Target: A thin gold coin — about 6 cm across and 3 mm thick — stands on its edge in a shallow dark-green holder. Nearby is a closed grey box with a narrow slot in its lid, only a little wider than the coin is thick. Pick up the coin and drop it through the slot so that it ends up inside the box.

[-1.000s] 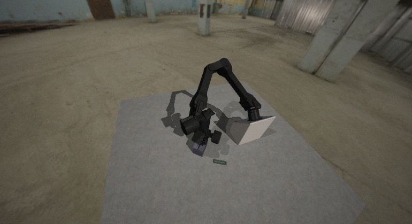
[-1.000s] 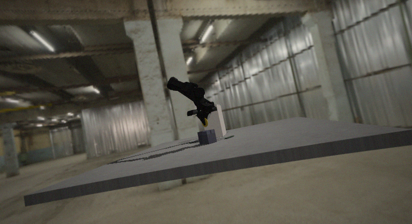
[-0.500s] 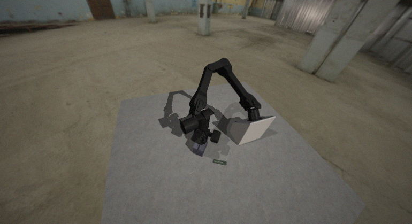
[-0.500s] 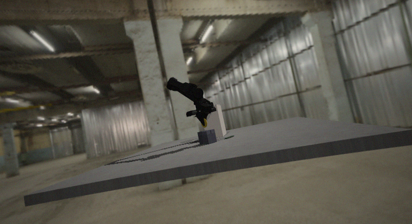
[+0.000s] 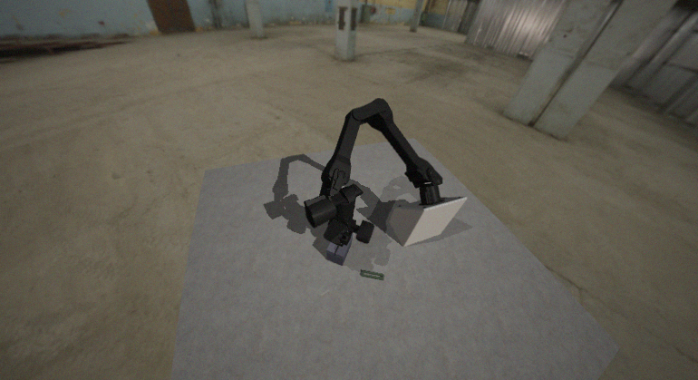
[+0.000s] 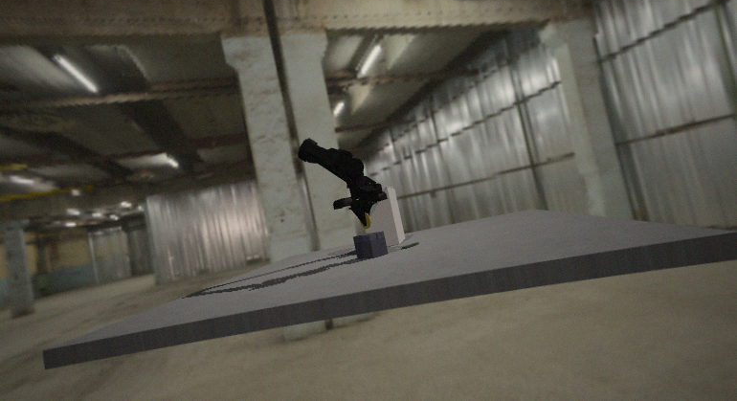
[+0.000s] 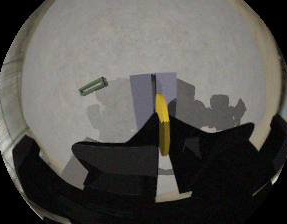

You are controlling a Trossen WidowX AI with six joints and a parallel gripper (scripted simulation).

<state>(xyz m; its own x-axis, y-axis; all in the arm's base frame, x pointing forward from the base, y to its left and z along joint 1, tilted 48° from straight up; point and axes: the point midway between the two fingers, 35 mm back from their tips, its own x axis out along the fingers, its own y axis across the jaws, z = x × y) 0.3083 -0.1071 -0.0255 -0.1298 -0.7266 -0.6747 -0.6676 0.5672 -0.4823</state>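
The gold coin lies 2 cm above my gripper tip.
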